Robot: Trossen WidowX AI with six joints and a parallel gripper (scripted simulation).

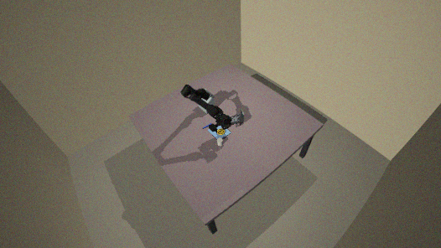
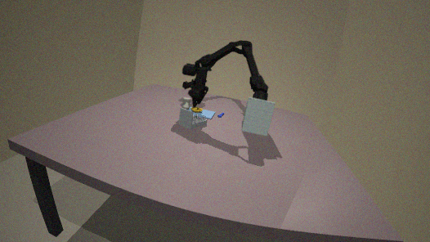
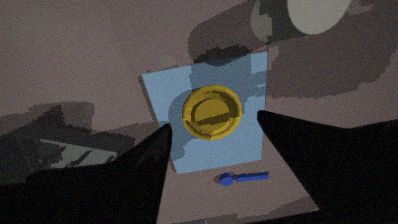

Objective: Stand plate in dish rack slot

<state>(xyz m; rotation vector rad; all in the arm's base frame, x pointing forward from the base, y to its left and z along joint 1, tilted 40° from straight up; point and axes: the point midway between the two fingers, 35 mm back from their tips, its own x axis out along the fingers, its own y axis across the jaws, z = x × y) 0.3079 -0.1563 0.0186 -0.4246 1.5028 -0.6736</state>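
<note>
My gripper tip is now 20 mm above the yellow plate. The rest, counted from my gripper tip: light blue mat: 40 mm below, 20 mm behind; then blue spoon: 140 mm behind, 30 mm below, 20 mm to the right; then white cup: 80 mm to the right, 70 mm ahead, 10 mm below.
</note>
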